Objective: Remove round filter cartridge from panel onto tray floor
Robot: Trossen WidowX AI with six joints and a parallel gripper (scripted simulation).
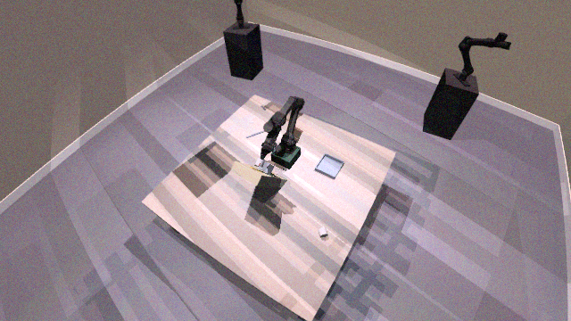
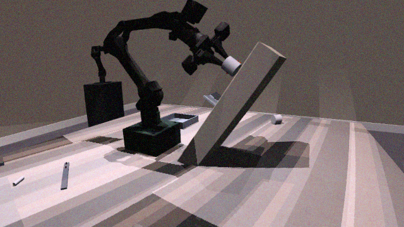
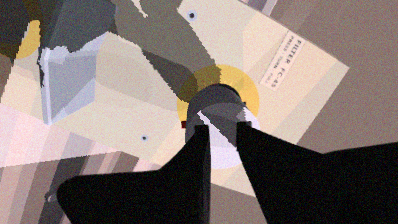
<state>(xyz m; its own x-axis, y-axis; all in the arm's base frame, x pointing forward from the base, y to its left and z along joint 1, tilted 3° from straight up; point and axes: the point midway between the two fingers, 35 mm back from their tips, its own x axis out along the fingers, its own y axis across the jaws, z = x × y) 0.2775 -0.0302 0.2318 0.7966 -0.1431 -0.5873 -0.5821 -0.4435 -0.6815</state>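
The filter cartridge lies 10 mm ahead of my gripper tip and 10 mm below it. Also, from my gripper tip: small white rod (510 mm behind, 380 mm to the right, 290 mm below); blue-grey tray (330 mm behind, 330 mm to the left, 280 mm below); service panel (20 mm ahead, 110 mm below).
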